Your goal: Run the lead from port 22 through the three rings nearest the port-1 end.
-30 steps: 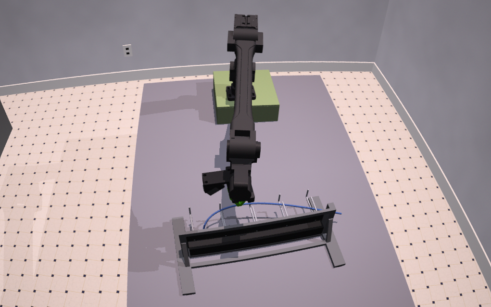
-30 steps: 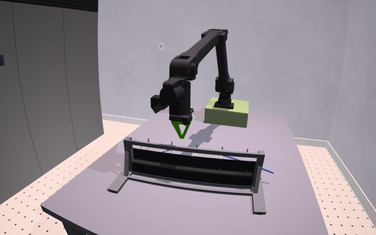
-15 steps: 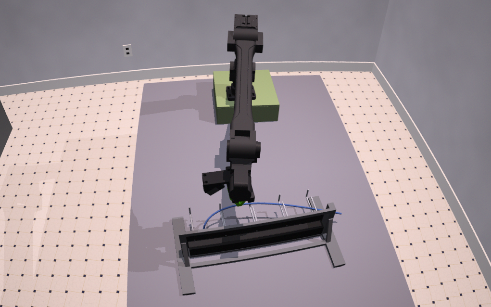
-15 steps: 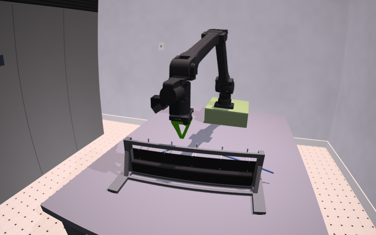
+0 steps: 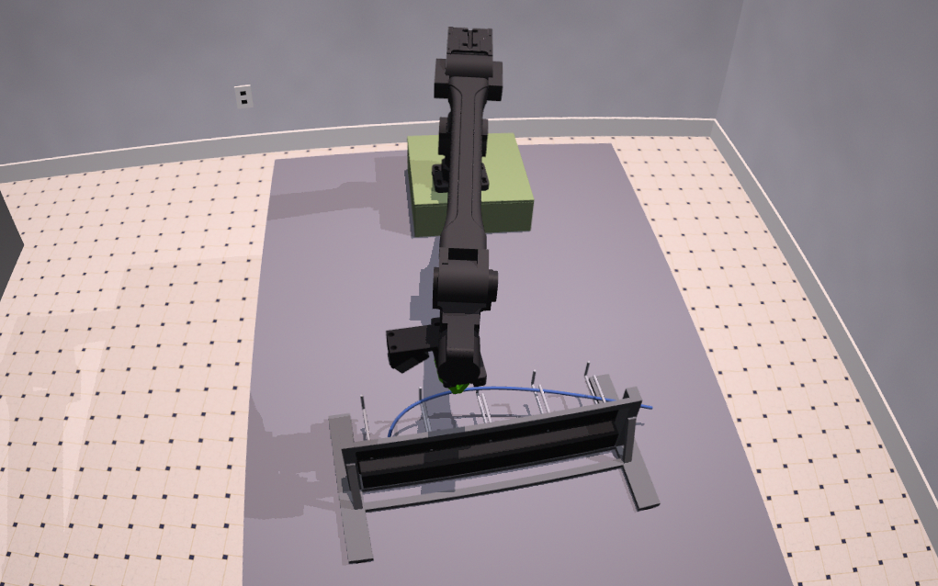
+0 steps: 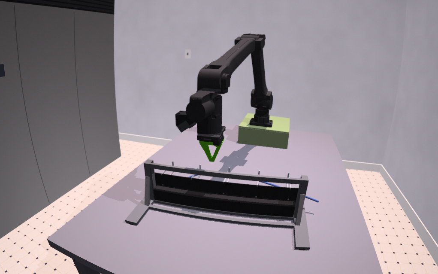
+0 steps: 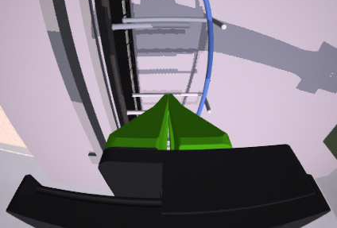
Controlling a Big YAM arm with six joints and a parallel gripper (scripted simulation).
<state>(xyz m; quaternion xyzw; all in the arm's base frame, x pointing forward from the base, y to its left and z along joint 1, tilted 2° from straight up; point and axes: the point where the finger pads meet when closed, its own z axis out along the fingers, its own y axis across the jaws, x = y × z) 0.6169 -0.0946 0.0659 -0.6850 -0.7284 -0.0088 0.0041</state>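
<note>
Now: the rack 6 cm ahead of my hand, 5 cm to the left of it and 8 cm below it.
</note>
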